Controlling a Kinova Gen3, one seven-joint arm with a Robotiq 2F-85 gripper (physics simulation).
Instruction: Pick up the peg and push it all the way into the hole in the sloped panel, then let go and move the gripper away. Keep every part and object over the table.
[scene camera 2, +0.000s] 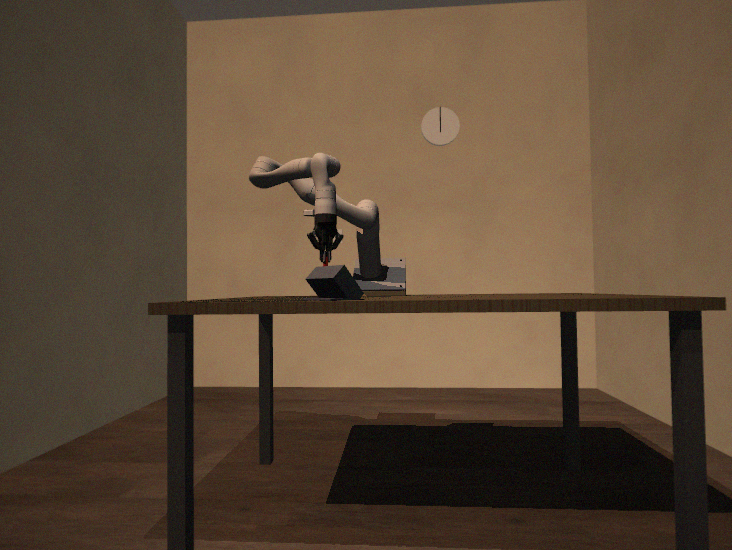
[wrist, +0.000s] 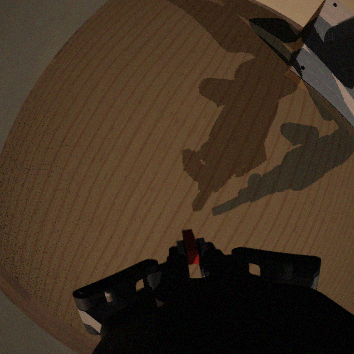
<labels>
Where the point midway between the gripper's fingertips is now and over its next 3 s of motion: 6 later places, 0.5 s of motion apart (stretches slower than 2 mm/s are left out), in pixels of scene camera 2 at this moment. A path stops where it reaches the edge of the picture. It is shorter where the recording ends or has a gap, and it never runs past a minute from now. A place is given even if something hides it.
My gripper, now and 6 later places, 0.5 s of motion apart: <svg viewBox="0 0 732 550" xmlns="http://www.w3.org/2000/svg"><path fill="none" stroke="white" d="M325 262L325 231L324 229L323 229L323 228L324 226L325 227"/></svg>
</labels>
